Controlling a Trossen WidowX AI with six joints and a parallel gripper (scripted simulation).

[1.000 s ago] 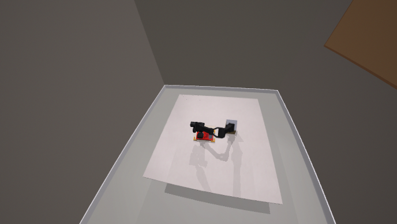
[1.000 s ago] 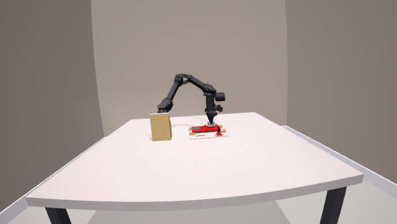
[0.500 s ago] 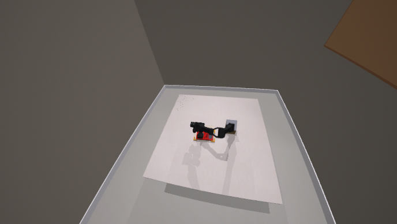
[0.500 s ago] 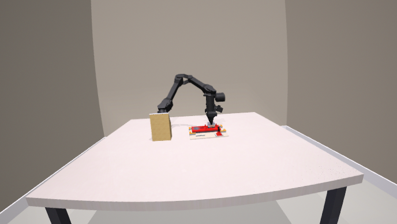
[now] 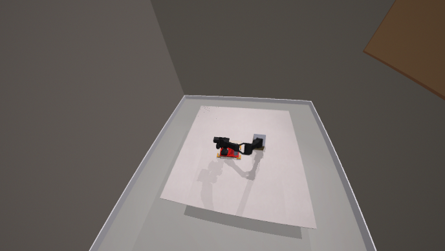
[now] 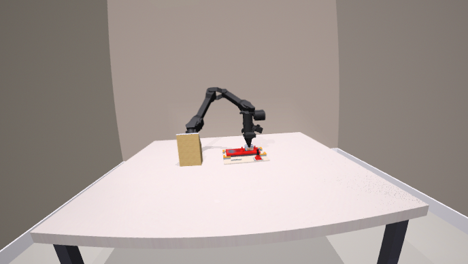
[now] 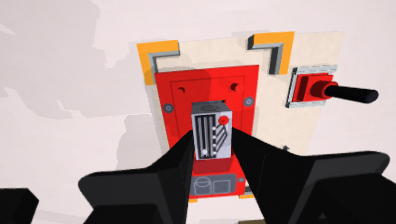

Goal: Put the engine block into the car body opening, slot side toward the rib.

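Now: the cream base board 2 cm behind my gripper tip, 4 cm to the right of it and 3 cm below it. Round my gripper tip: engine block: 1 cm below; then black peg: 5 cm ahead, 13 cm to the right, 1 cm below.
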